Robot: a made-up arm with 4 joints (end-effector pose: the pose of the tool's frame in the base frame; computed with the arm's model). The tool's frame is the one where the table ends.
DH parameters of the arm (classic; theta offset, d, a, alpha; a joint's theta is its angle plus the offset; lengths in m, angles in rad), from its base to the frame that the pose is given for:
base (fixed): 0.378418 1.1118 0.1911 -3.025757
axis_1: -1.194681 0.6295 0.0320 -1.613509
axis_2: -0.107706 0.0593 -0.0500 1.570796
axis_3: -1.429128 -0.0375 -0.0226 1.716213
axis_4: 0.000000 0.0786 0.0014 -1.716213
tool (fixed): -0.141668 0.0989 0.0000 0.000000
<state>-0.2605 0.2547 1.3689 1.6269</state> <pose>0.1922 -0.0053 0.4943 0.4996 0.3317 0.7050 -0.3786</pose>
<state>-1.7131 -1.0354 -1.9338 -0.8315</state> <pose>0.1525 0.2692 0.5758 0.0588 -0.5586 -0.0755 -0.8239</pose>
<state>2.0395 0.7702 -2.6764 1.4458</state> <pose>0.2166 0.1043 0.5510 0.7592 -0.4129 0.5001 -0.0542</pose>
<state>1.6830 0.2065 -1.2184 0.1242</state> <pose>0.1121 0.0016 0.4244 0.0758 0.2227 0.9719 0.0096</pose>
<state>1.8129 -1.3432 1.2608 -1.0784</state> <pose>0.1889 0.1502 0.4839 0.0967 -0.9698 0.0728 0.2117</pose>
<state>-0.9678 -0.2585 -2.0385 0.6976</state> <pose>0.1490 0.2691 0.4592 0.0438 -0.9797 0.0240 0.1940</pose>
